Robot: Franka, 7 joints.
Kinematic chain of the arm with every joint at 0, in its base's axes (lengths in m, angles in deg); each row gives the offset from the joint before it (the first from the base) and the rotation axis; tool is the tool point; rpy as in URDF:
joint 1: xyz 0 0 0.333 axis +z
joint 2: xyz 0 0 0 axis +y
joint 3: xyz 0 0 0.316 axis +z
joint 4: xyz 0.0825 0 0 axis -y
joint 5: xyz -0.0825 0 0.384 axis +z
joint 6: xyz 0 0 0 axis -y
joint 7: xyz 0.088 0 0 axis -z
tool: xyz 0 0 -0.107 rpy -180 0 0
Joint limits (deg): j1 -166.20..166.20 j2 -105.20..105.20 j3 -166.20..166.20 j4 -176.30..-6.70 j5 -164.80..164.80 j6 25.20..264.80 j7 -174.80..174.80
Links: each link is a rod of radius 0.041 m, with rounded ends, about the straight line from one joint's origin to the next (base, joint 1, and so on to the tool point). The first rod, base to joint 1, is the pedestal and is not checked.
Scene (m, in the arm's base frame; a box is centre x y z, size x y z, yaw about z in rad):
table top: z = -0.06
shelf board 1: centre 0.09 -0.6 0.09 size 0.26 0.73 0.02 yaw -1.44
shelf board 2: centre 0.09 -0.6 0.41 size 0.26 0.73 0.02 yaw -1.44
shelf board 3: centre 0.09 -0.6 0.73 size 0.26 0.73 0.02 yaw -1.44
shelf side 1: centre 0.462 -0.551 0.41 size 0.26 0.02 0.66 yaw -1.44
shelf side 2: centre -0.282 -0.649 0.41 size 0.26 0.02 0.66 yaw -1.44
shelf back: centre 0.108 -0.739 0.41 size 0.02 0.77 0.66 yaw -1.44
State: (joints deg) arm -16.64 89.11 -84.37 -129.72 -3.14 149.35 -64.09
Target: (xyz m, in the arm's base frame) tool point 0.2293 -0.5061 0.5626
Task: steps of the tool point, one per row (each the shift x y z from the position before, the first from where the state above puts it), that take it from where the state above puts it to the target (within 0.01 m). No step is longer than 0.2 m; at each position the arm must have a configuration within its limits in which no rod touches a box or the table.
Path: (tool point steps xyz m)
1: -0.0112 0.0948 -0.0010
2: -0.0148 0.1026 0.0011
3: 0.0964 -0.0393 0.0935
4: 0.1167 0.0149 0.0977
5: 0.1093 0.0779 0.0924
6: 0.0246 -0.0688 0.0030
7: 0.0094 -0.0733 -0.0011
8: -0.0057 -0.0729 -0.0019

